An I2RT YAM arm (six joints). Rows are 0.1 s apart.
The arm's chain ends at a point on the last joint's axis. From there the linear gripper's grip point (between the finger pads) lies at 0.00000 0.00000 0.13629 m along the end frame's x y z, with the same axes.
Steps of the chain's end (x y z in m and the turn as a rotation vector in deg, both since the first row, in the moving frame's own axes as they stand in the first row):
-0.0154, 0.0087, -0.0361, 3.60, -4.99, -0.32
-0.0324, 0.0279, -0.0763, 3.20, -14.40, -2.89
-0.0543, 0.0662, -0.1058, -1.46, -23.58, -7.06
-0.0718, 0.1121, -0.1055, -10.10, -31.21, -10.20
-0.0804, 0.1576, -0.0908, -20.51, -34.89, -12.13
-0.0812, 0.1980, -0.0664, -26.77, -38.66, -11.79
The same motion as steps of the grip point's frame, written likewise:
-0.0273, 0.0002, -0.0369, 3.60, -4.99, -0.32
-0.0665, 0.0212, -0.0808, 3.20, -14.40, -2.89
-0.1085, 0.0730, -0.1172, -1.46, -23.58, -7.06
-0.1396, 0.1411, -0.1272, -10.10, -31.21, -10.20
-0.1511, 0.2105, -0.1233, -20.51, -34.89, -12.13
-0.1564, 0.2633, -0.1096, -26.77, -38.66, -11.79

